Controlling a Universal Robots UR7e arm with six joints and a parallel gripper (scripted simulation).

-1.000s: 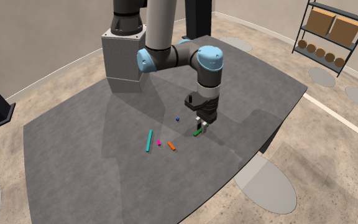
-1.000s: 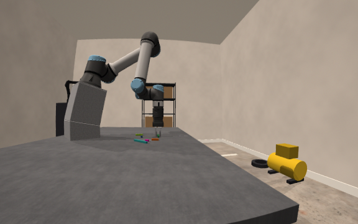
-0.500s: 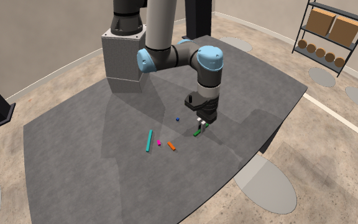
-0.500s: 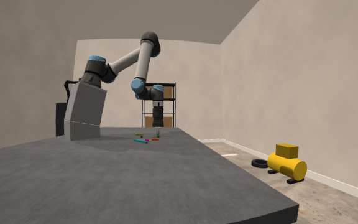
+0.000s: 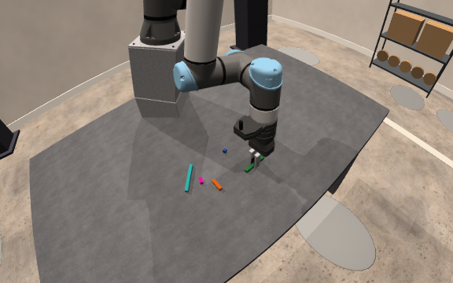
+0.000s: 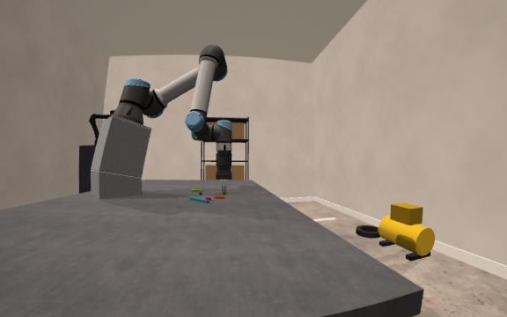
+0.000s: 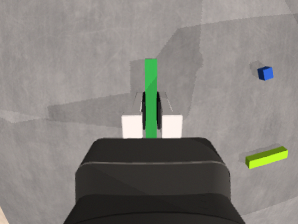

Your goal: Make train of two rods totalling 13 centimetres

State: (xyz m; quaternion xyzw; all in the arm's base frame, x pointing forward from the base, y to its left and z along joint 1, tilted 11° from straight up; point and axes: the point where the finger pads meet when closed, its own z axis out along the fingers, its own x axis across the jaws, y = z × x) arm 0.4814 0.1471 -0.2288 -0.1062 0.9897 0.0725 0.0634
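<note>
Now: hand 140 mm past the lime rod, 30 mm to the right of it and 10 mm above it. Also, from my hand: green rod: 10 mm below; small blue rod: 100 mm behind, 50 mm to the right, 10 mm below; orange rod: 10 mm ahead, 140 mm to the right, 10 mm below.
</note>
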